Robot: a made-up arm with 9 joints. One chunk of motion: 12 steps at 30 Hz.
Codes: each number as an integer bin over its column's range. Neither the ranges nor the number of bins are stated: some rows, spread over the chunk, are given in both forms.
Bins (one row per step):
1: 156 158 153 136 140 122
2: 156 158 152 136 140 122
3: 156 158 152 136 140 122
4: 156 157 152 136 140 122
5: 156 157 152 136 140 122
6: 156 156 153 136 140 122
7: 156 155 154 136 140 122
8: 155 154 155 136 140 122
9: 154 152 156 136 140 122
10: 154 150 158 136 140 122
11: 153 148 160 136 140 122
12: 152 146 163 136 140 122
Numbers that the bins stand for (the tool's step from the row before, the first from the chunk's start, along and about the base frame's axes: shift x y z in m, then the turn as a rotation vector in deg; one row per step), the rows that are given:
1: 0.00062 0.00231 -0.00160 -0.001 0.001 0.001
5: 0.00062 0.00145 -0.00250 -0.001 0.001 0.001
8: -0.00012 -0.00114 0.00020 -0.001 0.001 0.001
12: -0.00234 -0.00804 0.00738 -0.001 0.001 0.001
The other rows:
2: 0.00062 0.00231 -0.00250 -0.001 0.001 0.001
3: 0.00062 0.00231 -0.00250 -0.001 0.001 0.001
4: 0.00062 0.00145 -0.00250 -0.001 0.001 0.001
6: 0.00062 0.00059 -0.00160 -0.001 0.001 0.001
7: 0.00062 -0.00027 -0.00070 -0.001 0.001 0.001
9: -0.00086 -0.00286 0.00109 -0.001 0.001 0.001
10: -0.00086 -0.00459 0.00289 -0.001 0.001 0.001
11: -0.00160 -0.00631 0.00469 -0.001 0.001 0.001

